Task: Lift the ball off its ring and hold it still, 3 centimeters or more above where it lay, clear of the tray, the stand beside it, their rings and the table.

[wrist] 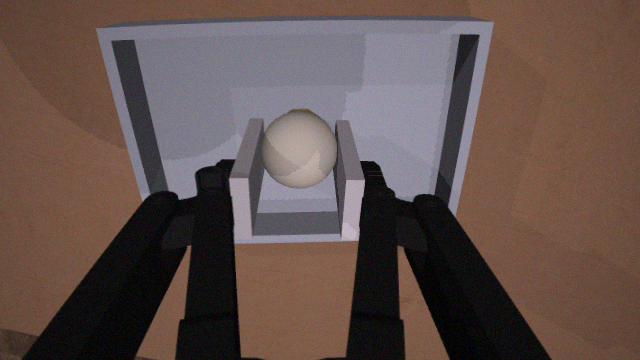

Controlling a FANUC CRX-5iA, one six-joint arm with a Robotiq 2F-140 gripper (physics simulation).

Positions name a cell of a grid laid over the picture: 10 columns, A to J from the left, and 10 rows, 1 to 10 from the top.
my gripper: E4
cream ball: E5
grey tray: C3
